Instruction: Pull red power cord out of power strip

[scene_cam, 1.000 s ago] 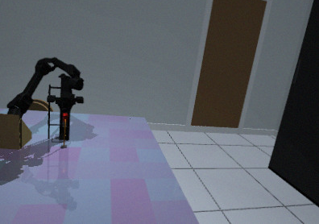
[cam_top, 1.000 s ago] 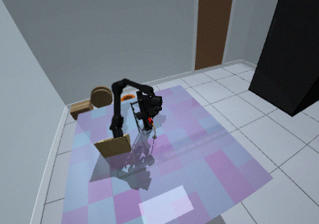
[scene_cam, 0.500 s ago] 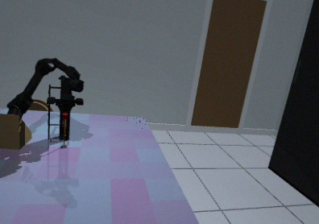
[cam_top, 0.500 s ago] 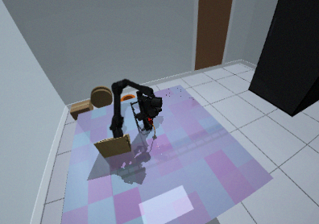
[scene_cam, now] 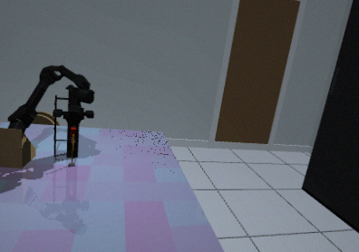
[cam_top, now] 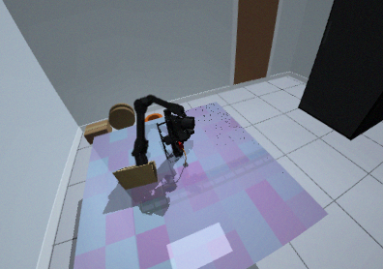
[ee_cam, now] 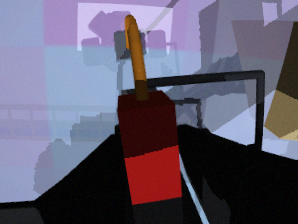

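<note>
My gripper tip is 20 mm to the right of the red plug and 10 mm past it.
</note>
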